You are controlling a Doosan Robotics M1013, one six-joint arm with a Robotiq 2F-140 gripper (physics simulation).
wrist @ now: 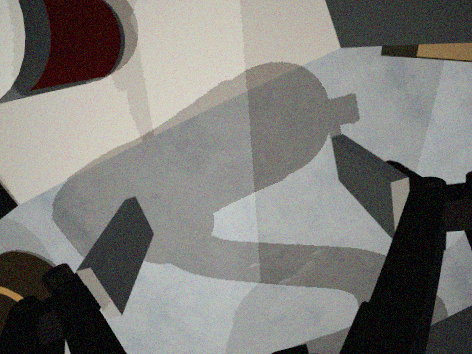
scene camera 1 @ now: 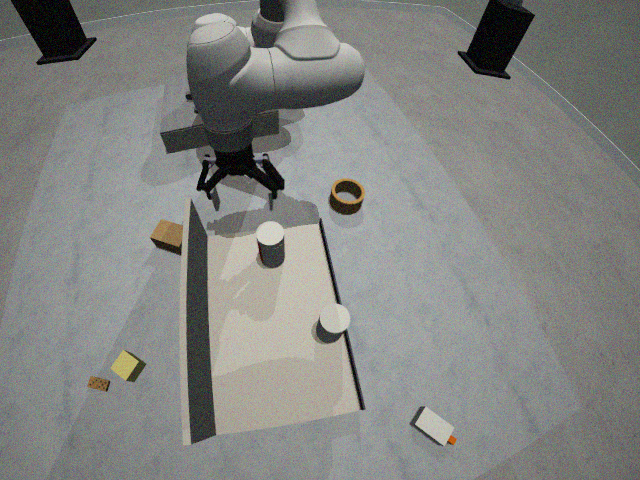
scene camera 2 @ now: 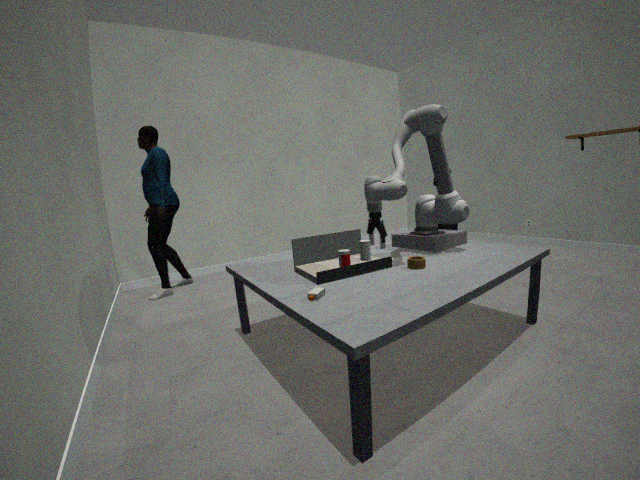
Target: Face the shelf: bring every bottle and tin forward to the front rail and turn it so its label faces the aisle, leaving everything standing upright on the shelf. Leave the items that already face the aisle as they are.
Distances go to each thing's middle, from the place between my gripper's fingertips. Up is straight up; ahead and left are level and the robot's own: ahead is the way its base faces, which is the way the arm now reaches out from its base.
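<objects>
Tape roll [scene camera 1: 348,185]: 28 cm to the left of my hand, 7 cm behind it and 6 cm below it. Beige shelf board [scene camera 1: 269,368] and shelf [scene camera 1: 250,358], from the same hand: the board is 27 cm ahead, 7 cm to the left and 7 cm below; the shelf is 27 cm ahead, 6 cm to the left and 1 cm above. The brown box [scene camera 1: 167,235] is 5 cm ahead of my hand, 20 cm to the right of it and 6 cm below it.
</objects>
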